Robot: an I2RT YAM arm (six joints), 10 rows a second.
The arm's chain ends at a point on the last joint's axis. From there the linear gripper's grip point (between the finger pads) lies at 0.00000 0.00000 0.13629 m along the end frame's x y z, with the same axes.
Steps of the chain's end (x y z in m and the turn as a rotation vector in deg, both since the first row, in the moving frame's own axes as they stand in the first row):
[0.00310 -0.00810 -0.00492 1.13 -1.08 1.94]
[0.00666 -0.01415 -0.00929 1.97 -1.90 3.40]
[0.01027 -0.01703 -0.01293 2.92 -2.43 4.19]
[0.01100 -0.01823 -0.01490 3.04 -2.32 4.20]
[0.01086 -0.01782 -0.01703 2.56 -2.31 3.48]
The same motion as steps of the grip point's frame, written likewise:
[0.00058 -0.01083 -0.00497 1.13 -1.08 1.94]
[0.00228 -0.01897 -0.00945 1.97 -1.90 3.40]
[0.00475 -0.02418 -0.01323 2.92 -2.43 4.19]
[0.00576 -0.02565 -0.01520 3.04 -2.32 4.20]
[0.00556 -0.02407 -0.01728 2.56 -2.31 3.48]

